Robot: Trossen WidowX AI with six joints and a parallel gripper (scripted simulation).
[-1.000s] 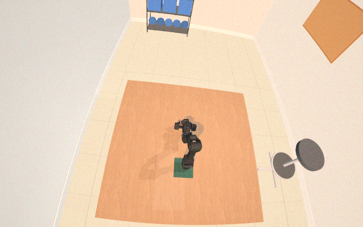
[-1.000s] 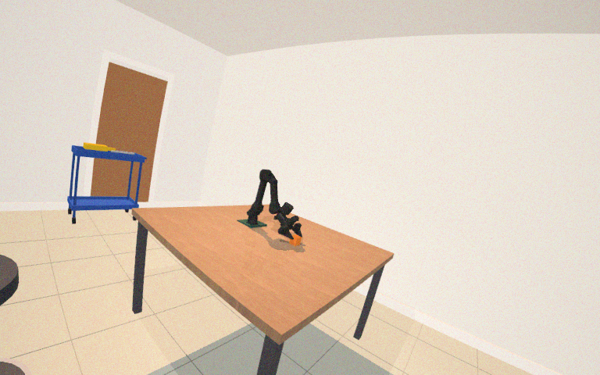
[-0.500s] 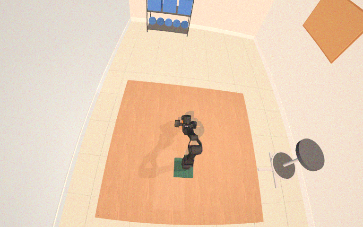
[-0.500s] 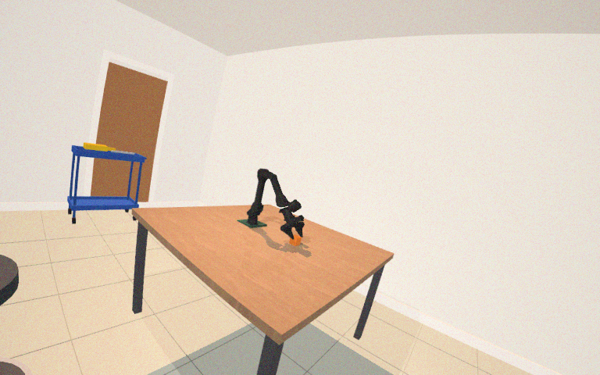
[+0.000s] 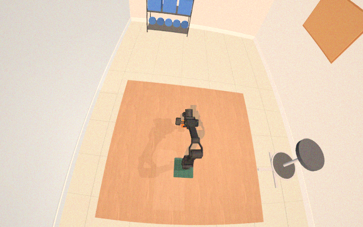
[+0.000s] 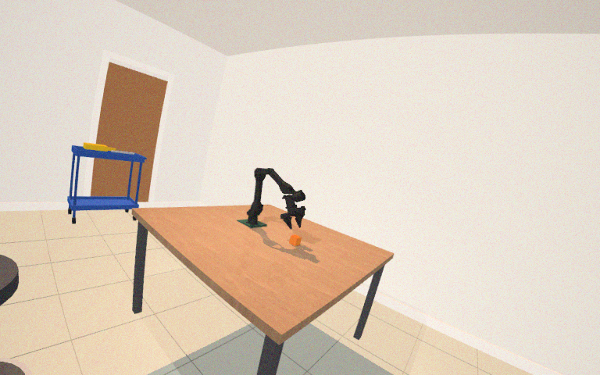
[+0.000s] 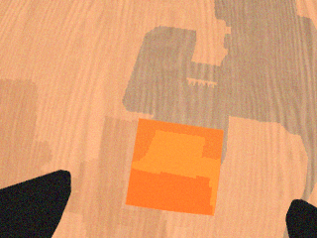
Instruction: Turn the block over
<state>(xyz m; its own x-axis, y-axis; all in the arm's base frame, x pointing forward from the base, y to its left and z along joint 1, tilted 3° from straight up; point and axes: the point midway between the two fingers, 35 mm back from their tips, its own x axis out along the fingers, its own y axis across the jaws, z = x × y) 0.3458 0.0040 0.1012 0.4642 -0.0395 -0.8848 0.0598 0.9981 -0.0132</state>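
Right now my gripper tip is 70 mm above the block.
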